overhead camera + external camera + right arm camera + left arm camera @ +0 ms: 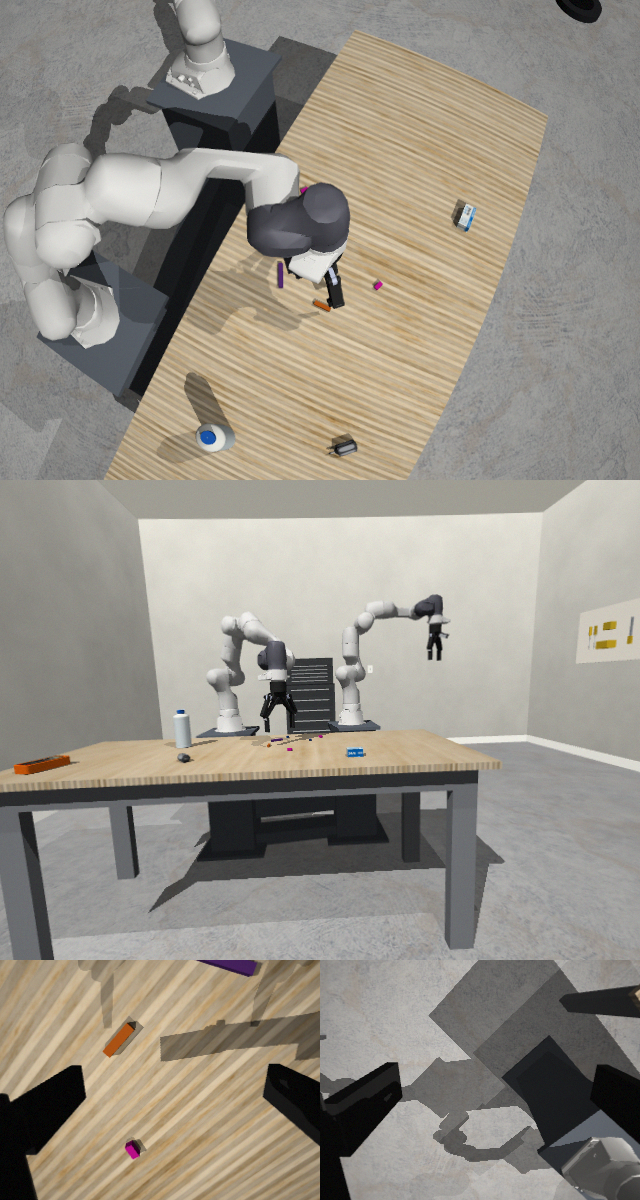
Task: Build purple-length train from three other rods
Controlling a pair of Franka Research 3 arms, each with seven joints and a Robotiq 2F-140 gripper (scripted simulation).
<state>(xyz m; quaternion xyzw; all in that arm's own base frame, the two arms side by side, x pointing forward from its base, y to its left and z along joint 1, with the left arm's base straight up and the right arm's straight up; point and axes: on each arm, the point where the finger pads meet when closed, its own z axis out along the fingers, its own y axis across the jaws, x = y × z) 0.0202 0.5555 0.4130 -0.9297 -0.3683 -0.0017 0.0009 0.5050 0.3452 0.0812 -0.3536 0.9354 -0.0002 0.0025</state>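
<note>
The orange rod lies 80 mm below my right hand, 60 mm to the right of it and 20 mm ahead of it. Round my right hand: dark object 380 mm to the right, 180 mm ahead, 70 mm below; then purple rod 100 mm behind, 80 mm below, 20 mm to the right; then blue-and-white box 290 mm ahead, 280 mm to the left, 70 mm below.
</note>
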